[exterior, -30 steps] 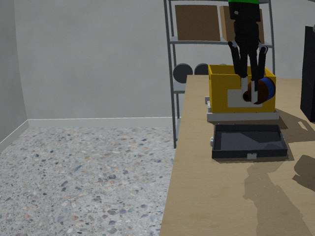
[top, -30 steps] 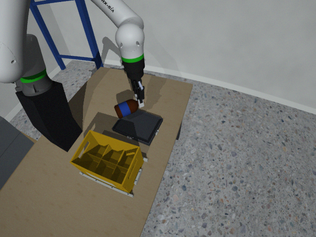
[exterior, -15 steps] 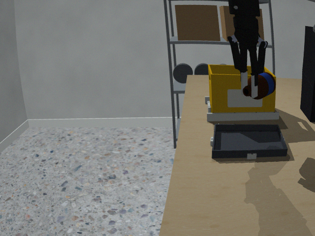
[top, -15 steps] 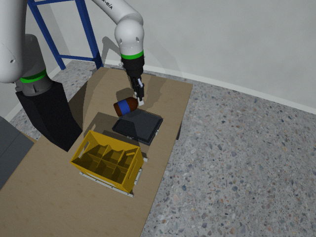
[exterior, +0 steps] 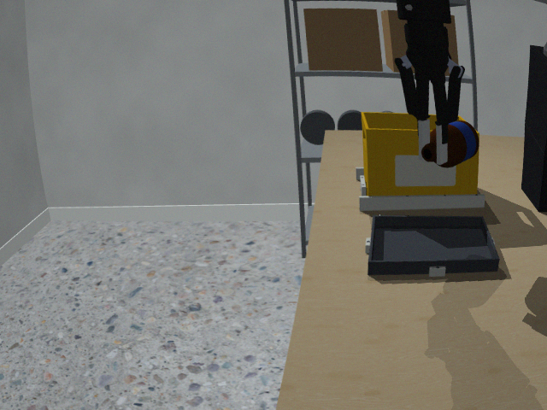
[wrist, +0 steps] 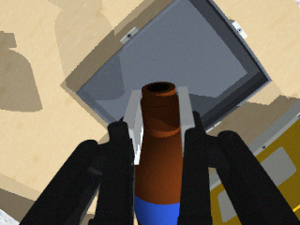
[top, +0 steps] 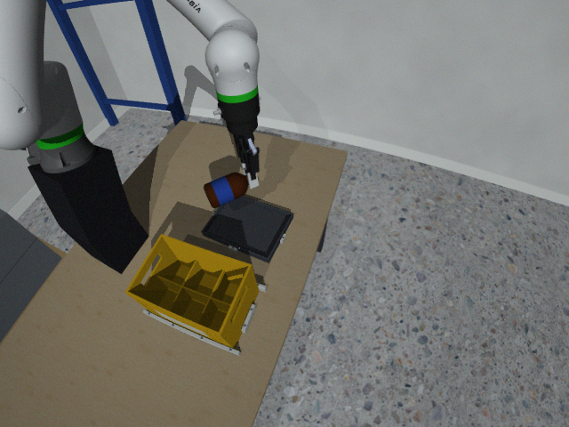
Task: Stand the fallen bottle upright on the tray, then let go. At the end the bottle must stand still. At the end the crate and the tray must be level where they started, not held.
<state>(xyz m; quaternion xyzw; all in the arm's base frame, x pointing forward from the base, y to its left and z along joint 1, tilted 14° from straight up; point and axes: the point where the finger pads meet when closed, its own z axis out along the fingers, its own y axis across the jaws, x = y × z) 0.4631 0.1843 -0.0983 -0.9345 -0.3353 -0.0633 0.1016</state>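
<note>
Now: hand 40 mm past the brown bottle, 40 mm to the left of it and 20 mm above it. Also, from my hand: dark grey tray 20 mm behind, 40 mm to the right, 200 mm below; yellow crate 80 mm behind, 330 mm to the right, 130 mm below.
</note>
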